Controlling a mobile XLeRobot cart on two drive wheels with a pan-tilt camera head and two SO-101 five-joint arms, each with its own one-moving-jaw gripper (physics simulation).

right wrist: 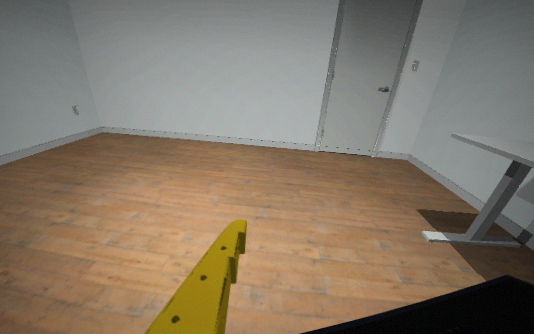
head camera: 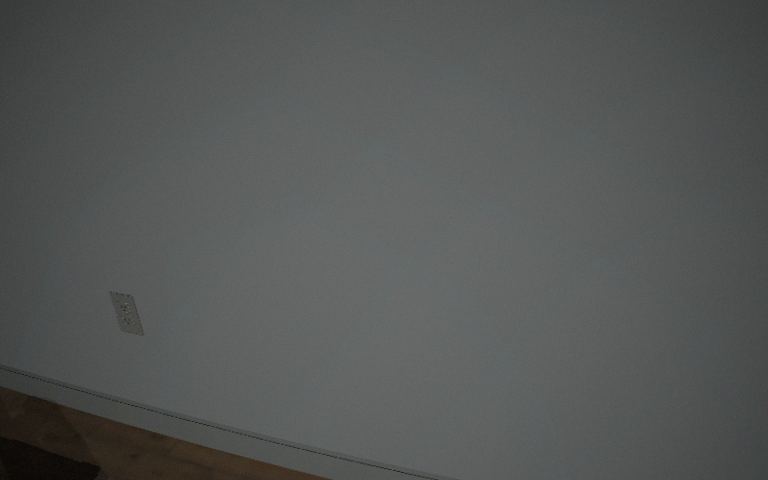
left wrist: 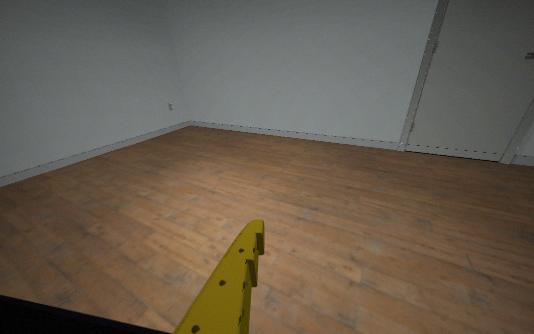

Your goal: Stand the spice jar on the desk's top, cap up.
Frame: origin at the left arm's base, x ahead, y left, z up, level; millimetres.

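Seen in the pictures: left end effector, tool point: (left wrist: 263, 232); right end effector, tool point: (right wrist: 246, 232).
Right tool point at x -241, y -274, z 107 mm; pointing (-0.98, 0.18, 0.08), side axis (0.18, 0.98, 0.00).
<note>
A point is followed by its place in that frame.
A corner of the desk's top (right wrist: 474, 140) @[x -879, y 1044, z -55 mm] and one grey desk foot (right wrist: 457, 236) show at the right edge of the right wrist view. My left gripper (left wrist: 254, 238) shows only its one yellow notched jaw above bare wooden floor, so it is fully open and empty. My right gripper (right wrist: 238, 237) also shows one yellow notched jaw only, fully open and empty, above the floor.
A wall outlet (head camera: 127, 313) @[x 1201, y 554, z -372 mm] and a baseboard (head camera: 215, 429) @[x 1138, y 377, z -696 mm] show in the head view. A closed white door (right wrist: 362, 77) @[x -2456, y 1404, z 253 mm] stands in the far wall, with a light switch (right wrist: 414, 65) @[x -2296, y 1979, z 445 mm] to its right. The same door's frame (left wrist: 419, 77) @[x -2567, y 996, z -3 mm] shows in the left wrist view.
</note>
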